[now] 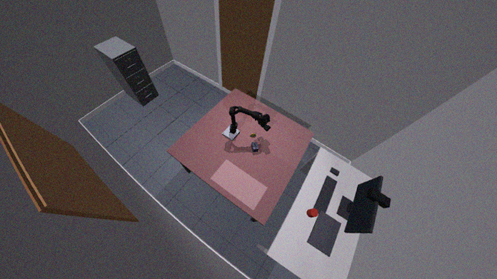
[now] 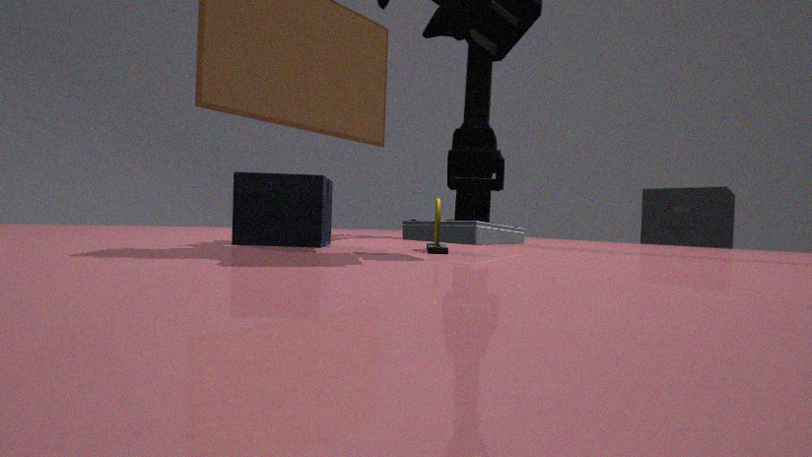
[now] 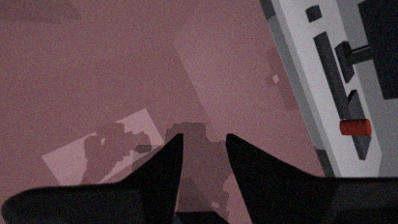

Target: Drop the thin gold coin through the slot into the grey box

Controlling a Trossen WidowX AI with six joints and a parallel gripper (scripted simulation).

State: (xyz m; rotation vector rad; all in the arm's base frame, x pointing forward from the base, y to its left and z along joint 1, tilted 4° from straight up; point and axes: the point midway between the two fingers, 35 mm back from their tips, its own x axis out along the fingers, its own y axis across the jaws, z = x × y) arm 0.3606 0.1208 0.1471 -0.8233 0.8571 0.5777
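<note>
Now: gripper tip 15 cm above the gold coin, 13 cm past it and 5 cm to the left of it.
</note>
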